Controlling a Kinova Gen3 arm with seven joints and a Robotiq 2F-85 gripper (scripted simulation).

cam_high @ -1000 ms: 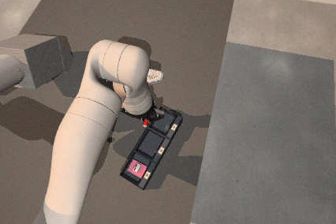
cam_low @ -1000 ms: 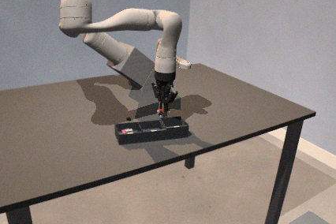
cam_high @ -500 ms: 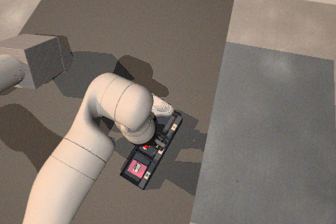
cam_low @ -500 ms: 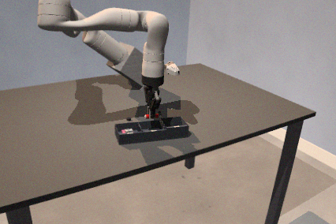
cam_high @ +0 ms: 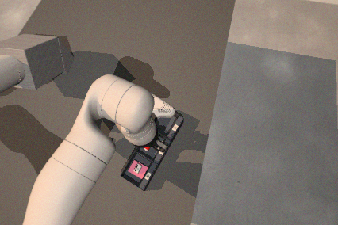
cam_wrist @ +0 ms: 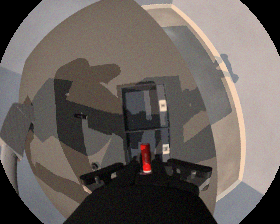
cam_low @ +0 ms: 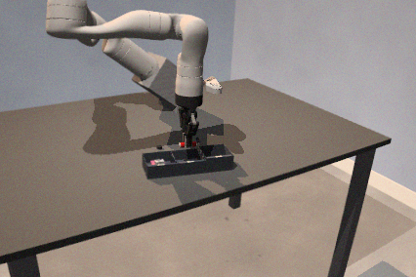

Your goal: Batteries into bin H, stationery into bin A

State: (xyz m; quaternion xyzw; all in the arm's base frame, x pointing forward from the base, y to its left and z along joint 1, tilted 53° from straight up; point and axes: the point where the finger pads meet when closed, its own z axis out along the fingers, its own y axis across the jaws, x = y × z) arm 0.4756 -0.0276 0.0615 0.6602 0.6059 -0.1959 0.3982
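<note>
The three joined bins is 10 mm ahead of my hand and 60 mm below it. Also, from my hand: small white thing: 20 mm behind, 80 mm to the right, 60 mm below; then flat pink piece: 20 mm behind, 80 mm to the right, 70 mm below; then red battery: 20 mm below.
</note>
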